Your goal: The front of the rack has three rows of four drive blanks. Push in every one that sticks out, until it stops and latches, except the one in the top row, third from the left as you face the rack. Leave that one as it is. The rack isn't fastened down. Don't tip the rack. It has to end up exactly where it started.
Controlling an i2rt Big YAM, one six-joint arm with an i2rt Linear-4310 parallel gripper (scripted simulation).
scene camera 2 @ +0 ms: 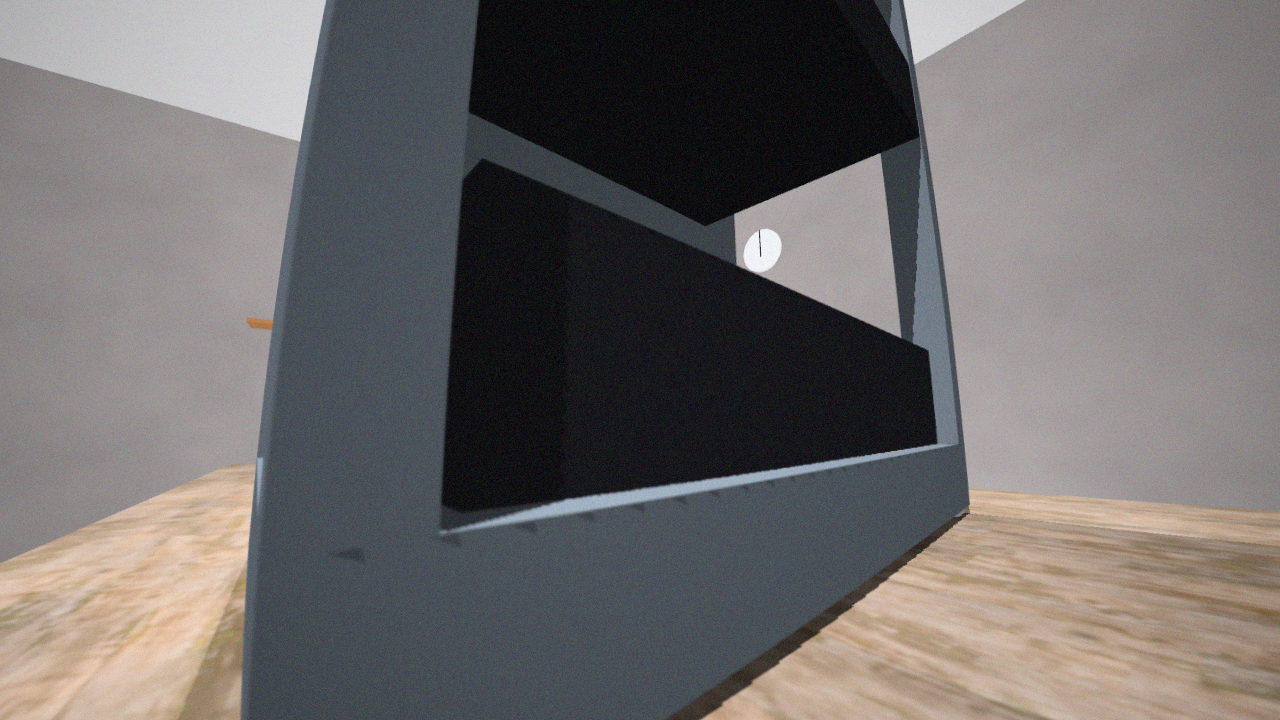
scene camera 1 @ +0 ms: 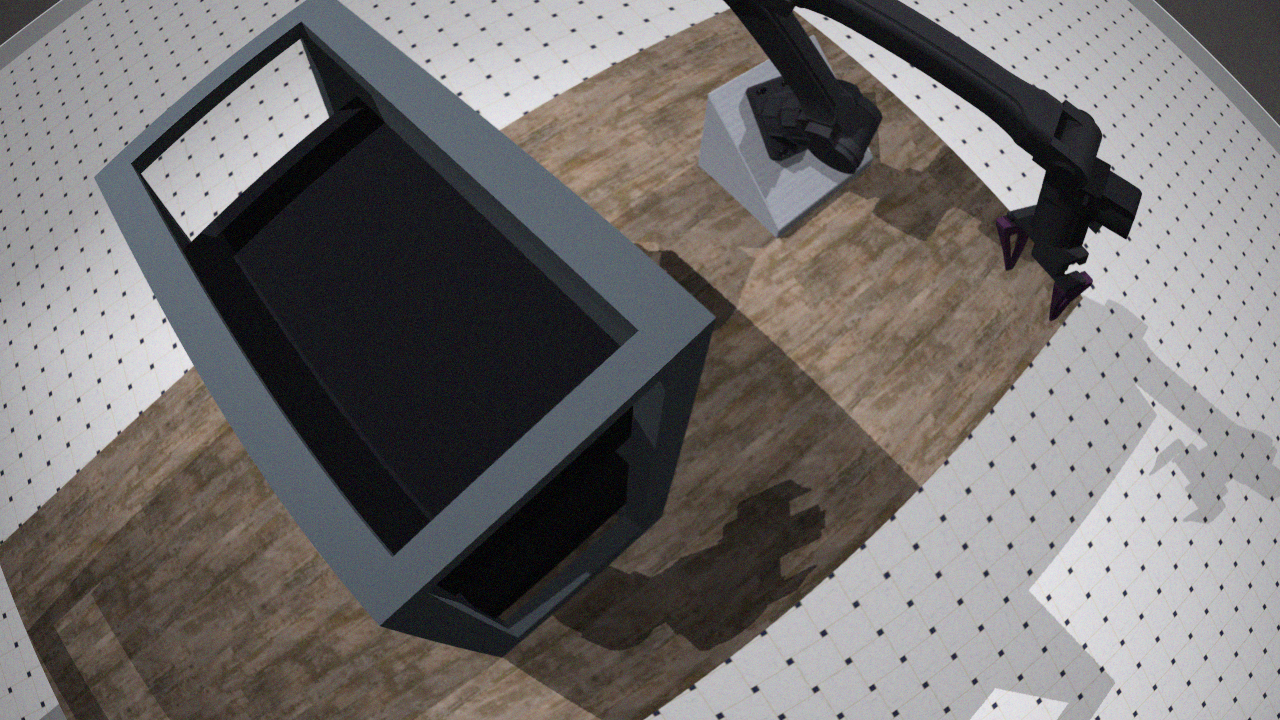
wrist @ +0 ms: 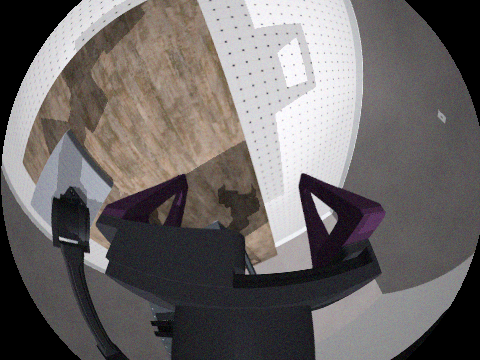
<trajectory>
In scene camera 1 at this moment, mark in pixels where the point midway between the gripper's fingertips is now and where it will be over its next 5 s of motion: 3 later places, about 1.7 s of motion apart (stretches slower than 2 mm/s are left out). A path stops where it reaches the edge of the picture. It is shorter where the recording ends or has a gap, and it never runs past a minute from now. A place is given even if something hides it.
My gripper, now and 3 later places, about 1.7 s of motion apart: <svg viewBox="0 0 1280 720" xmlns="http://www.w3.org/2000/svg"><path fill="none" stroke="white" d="M1030 294L1039 338L960 493L609 120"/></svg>
</trajectory>
